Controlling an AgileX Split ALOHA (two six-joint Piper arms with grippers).
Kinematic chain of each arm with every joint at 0, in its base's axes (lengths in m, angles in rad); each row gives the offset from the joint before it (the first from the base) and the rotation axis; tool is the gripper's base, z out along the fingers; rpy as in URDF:
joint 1: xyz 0 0 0.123 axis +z
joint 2: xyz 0 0 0 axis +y
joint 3: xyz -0.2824 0 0.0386 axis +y
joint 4: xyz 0.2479 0 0.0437 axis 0.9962 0 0.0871
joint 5: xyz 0 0 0 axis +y
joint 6: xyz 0.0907 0 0.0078 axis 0.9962 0 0.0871
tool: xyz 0 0 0 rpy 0 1.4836 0
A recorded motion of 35 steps. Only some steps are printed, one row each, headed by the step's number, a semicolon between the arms.
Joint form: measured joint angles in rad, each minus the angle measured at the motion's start. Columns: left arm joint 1, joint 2, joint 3, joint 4, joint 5, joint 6; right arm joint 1, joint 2, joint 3, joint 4, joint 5, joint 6.
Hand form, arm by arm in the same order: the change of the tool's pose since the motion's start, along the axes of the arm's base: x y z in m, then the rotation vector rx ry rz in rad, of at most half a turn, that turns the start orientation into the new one. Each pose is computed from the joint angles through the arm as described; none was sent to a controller.
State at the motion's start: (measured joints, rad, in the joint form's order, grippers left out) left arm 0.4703 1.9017 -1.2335 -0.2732 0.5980 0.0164; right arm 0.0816 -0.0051 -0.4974 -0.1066 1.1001 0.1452
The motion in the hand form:
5: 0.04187 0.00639 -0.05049 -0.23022 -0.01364 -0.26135; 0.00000 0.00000 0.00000 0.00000 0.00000 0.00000
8: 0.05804 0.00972 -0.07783 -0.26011 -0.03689 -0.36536; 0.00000 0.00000 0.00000 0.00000 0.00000 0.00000
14: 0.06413 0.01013 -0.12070 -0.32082 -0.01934 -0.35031; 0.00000 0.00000 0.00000 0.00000 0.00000 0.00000
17: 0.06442 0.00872 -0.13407 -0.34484 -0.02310 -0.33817; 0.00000 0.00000 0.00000 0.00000 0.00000 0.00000
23: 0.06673 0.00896 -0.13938 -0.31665 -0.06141 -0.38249; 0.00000 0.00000 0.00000 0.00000 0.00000 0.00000
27: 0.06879 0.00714 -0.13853 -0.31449 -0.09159 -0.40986; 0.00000 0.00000 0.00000 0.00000 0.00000 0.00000
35: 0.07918 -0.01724 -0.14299 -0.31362 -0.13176 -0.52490; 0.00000 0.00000 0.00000 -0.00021 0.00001 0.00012
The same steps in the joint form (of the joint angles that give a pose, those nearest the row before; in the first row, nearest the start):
5: 0.0287 0.2618 -0.2087 -0.3723 0.2018 0.4710; 0.0000 0.0000 0.0000 0.0000 0.0000 0.0000
8: 0.0299 0.3765 -0.2939 -0.4479 0.2384 0.6208; 0.0000 0.0000 0.0000 0.0000 0.0000 0.0000
14: 0.0299 0.4964 -0.3315 -0.5096 0.2272 0.6624; 0.0000 0.0000 0.0000 0.0000 0.0000 0.0000
17: 0.0299 0.5291 -0.3315 -0.5483 0.2177 0.6861; 0.0000 0.0000 0.0000 0.0000 0.0000 0.0000
23: 0.0299 0.5438 -0.3318 -0.5937 0.1949 0.7831; 0.0000 0.0000 0.0000 0.0000 0.0000 0.0000
27: 0.0280 0.5450 -0.3318 -0.6321 0.1981 0.8395; 0.0000 0.0000 0.0000 0.0000 0.0000 0.0000
35: -0.0240 0.5624 -0.3353 -0.6966 0.2098 0.9588; 0.0000 0.0000 0.0000 0.0000 0.0000 -0.0002

